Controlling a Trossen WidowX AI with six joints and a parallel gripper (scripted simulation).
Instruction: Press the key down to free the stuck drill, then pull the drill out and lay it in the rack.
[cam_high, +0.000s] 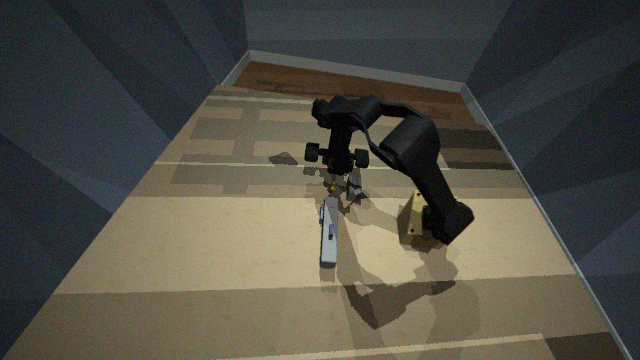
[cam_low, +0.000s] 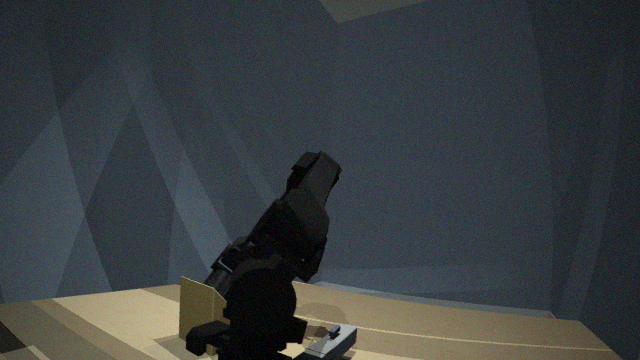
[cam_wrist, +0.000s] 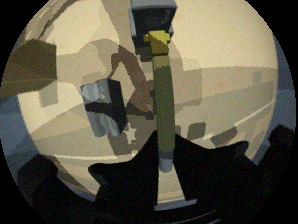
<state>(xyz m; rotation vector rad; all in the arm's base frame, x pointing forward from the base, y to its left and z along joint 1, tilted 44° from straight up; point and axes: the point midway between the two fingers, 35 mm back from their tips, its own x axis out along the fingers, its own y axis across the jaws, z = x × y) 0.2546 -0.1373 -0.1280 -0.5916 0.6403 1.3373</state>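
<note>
The drill is 40 mm to the left of my gripper tip and 30 mm above it. From my gripper tip the other things lie so: grey housing 200 mm to the left, 20 mm ahead, 10 mm above; then small grey rack 70 mm behind, 40 mm to the left, 10 mm below; then key 230 mm to the left, 20 mm ahead, 20 mm above.
</note>
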